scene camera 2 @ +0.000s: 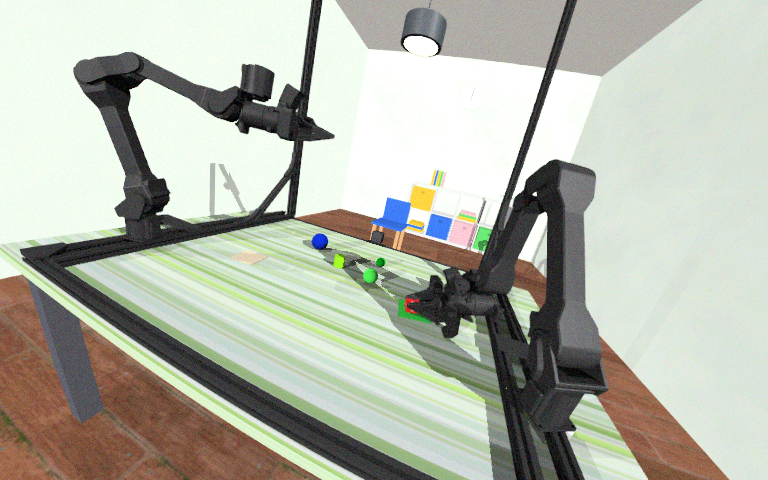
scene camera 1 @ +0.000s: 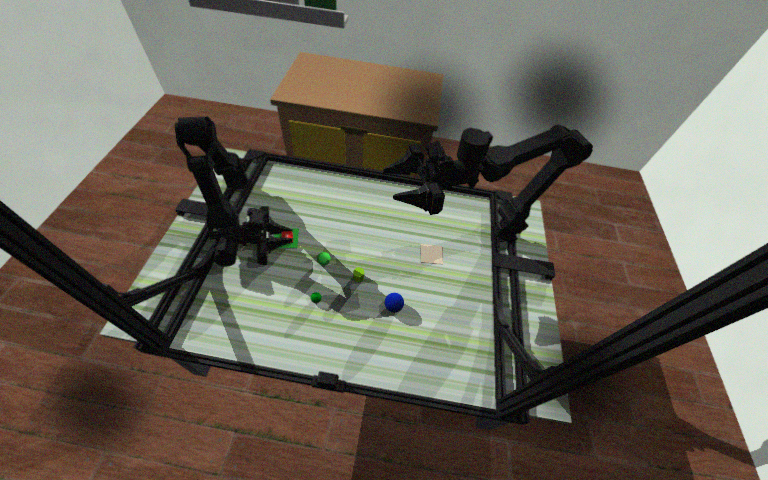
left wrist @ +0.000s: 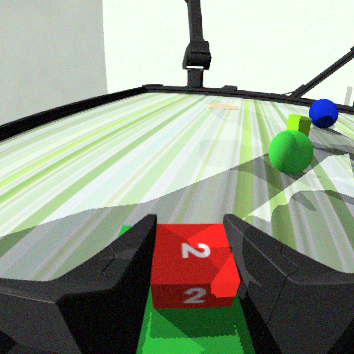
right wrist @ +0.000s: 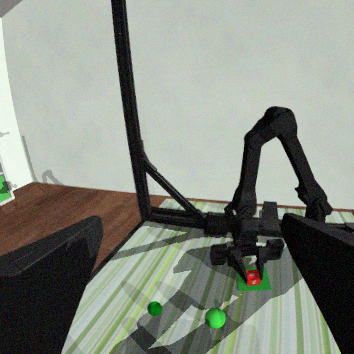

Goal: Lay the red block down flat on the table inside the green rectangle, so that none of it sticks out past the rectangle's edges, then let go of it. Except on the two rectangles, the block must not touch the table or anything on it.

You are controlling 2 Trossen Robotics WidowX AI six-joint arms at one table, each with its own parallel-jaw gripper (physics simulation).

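Places are measured from the left arm's base along level axes (x ahead, y left, z up), in metres.
Pixels of known places: left gripper, fingertip midpoint: [scene camera 2: 406, 301] [scene camera 1: 292, 235] [left wrist: 189, 222] [right wrist: 253, 279]; right gripper, fingertip midpoint: [scene camera 2: 332, 136] [scene camera 1: 388, 183] [right wrist: 194, 224]; left arm's base at its link origin: [scene camera 2: 542, 409] [scene camera 1: 236, 182]; right arm's base at its link origin: [scene camera 2: 143, 236] [scene camera 1: 504, 233] [left wrist: 194, 87].
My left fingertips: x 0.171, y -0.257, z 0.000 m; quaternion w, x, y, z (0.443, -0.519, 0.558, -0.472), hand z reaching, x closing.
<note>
Ahead of a thing's pixels: the offset from my left fingertips to its top centre. "spot": to the spot under its first point.
The red block @(0.017 m back, 0.001 m left, 0.000 m up) [scene camera 1: 287, 234] [scene camera 2: 410, 306] [left wrist: 190, 255] [right wrist: 253, 277] is between the fingers of my left gripper [scene camera 1: 288, 236] [scene camera 2: 411, 306] [left wrist: 189, 222] [right wrist: 253, 279], which is shut on it. The block looks level, with a "2" on its top and near faces. It is low over the green rectangle @(spot: 0.005 m ahead, 0.021 m right, 0.018 m down) [scene camera 1: 295, 243] [scene camera 2: 413, 316] [left wrist: 200, 345] [right wrist: 242, 286], with a shadow on the green below its near face. Whether it touches cannot be told. The fingers hide its sides and part of the rectangle. My right gripper [scene camera 1: 390, 183] [right wrist: 194, 224] is open and empty, high above the table.
A light green ball @(0.084 m ahead, 0.105 m right, 0.021 m up) [scene camera 1: 323, 258] [scene camera 2: 369, 275] [left wrist: 290, 152] is nearest the rectangle. A dark green ball @(0.047 m ahead, 0.226 m right, 0.011 m up) [scene camera 1: 316, 297] [right wrist: 154, 308], a yellow-green cylinder @(0.178 m ahead, 0.177 m right, 0.014 m up) [scene camera 1: 358, 275] [left wrist: 298, 125] and a blue ball @(0.258 m ahead, 0.288 m right, 0.036 m up) [scene camera 1: 394, 302] [scene camera 2: 320, 241] stand farther off. A beige rectangle @(spot: 0.421 m ahead, 0.138 m right, 0.018 m down) [scene camera 1: 431, 254] [scene camera 2: 248, 257] lies across the table.
</note>
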